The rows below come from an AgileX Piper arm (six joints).
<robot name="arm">
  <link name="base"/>
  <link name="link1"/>
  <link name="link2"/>
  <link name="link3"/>
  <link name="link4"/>
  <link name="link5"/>
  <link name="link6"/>
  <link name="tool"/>
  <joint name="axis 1" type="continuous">
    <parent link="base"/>
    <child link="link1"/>
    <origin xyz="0 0 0.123" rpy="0 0 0"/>
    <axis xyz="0 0 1"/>
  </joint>
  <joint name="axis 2" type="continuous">
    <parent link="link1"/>
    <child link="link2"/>
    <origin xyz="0 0 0" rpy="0 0 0"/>
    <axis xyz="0 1 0"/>
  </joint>
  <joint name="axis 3" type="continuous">
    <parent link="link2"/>
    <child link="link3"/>
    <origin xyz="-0.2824 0 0.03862" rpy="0 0 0"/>
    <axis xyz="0 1 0"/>
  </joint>
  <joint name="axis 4" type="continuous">
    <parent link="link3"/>
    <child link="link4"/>
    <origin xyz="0.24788 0 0.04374" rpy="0 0 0"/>
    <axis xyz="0.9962 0 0.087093"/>
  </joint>
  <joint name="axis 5" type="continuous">
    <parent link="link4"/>
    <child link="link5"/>
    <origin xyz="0 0 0" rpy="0 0 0"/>
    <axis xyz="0 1 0"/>
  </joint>
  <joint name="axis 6" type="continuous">
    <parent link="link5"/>
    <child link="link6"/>
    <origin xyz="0.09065 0 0.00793" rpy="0 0 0"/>
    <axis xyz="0.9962 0 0.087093"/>
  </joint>
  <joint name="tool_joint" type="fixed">
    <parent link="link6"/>
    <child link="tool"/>
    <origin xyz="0 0 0" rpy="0 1.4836 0"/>
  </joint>
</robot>
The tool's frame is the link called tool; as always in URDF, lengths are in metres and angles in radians. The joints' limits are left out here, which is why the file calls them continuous.
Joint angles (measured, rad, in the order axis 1, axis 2, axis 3, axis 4, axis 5, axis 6), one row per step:
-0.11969 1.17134 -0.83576 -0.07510 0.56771 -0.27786
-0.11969 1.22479 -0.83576 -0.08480 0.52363 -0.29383
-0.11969 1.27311 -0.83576 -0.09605 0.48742 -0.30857
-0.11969 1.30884 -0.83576 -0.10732 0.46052 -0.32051
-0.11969 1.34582 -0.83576 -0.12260 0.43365 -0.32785
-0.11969 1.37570 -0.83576 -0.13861 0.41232 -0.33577
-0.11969 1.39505 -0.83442 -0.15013 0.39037 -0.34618
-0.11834 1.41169 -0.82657 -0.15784 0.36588 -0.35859
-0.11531 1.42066 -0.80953 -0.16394 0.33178 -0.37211
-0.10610 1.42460 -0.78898 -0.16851 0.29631 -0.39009
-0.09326 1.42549 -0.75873 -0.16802 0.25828 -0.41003
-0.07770 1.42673 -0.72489 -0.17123 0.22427 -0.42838
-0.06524 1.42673 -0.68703 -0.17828 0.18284 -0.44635
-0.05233 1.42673 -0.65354 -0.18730 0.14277 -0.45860
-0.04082 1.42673 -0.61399 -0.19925 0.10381 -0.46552
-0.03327 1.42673 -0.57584 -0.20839 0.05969 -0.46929
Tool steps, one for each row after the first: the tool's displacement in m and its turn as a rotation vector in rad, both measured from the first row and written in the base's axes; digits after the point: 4 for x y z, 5 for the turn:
0.0116 -0.0016 -0.0102 -0.01792 0.01240 0.01768
0.0214 -0.0030 -0.0202 -0.03576 0.02754 0.03527
0.0283 -0.0041 -0.0279 -0.05200 0.03909 0.05074
0.0351 -0.0052 -0.0361 -0.06824 0.05182 0.06510
0.0404 -0.0062 -0.0430 -0.08554 0.06315 0.08032
0.0440 -0.0068 -0.0475 -0.10159 0.06454 0.09573
0.0465 -0.0067 -0.0530 -0.11498 0.06682 0.11309
0.0470 -0.0056 -0.0585 -0.12822 0.06081 0.13332
0.0466 -0.0025 -0.0634 -0.14350 0.05175 0.16237
0.0442 0.0019 -0.0700 -0.15474 0.04579 0.19451
0.0406 0.0070 -0.0778 -0.16678 0.04744 0.23016
0.0363 0.0113 -0.0857 -0.18143 0.04473 0.26542
0.0323 0.0155 -0.0924 -0.19402 0.03836 0.29792
0.0267 0.0194 -0.1006 -0.20323 0.03866 0.32793
0.0213 0.0223 -0.1079 -0.20797 0.03209 0.35037

